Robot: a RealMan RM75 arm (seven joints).
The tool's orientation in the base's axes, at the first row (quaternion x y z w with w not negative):
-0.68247 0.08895 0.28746 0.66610
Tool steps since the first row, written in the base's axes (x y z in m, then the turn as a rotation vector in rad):
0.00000 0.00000 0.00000 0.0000 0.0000 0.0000
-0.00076 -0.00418 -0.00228 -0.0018 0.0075 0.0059
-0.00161 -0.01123 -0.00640 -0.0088 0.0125 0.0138
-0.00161 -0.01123 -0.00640 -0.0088 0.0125 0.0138
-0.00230 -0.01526 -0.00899 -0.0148 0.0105 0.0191
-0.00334 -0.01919 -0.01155 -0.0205 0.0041 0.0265
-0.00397 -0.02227 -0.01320 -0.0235 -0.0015 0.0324
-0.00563 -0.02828 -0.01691 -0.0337 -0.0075 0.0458
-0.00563 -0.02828 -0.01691 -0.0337 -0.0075 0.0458
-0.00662 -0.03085 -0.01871 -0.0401 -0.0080 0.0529
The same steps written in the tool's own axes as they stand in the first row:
0.00000 0.00000 0.00000 0.0000 0.0000 0.0000
-0.00055 0.00274 -0.00393 -0.0025 -0.0049 0.0080
-0.00099 0.00739 -0.01068 -0.0110 -0.0086 0.0151
-0.00099 0.00739 -0.01068 -0.0110 -0.0086 0.0151
-0.00128 0.01035 -0.01450 -0.0191 -0.0099 0.0151
-0.00185 0.01345 -0.01812 -0.0293 -0.0128 0.0109
-0.00233 0.01548 -0.02099 -0.0362 -0.0158 0.0067
-0.00337 0.02009 -0.02651 -0.0530 -0.0216 0.0044
-0.00337 0.02009 -0.02651 -0.0530 -0.0216 0.0044
-0.00393 0.02238 -0.02880 -0.0620 -0.0244 0.0061

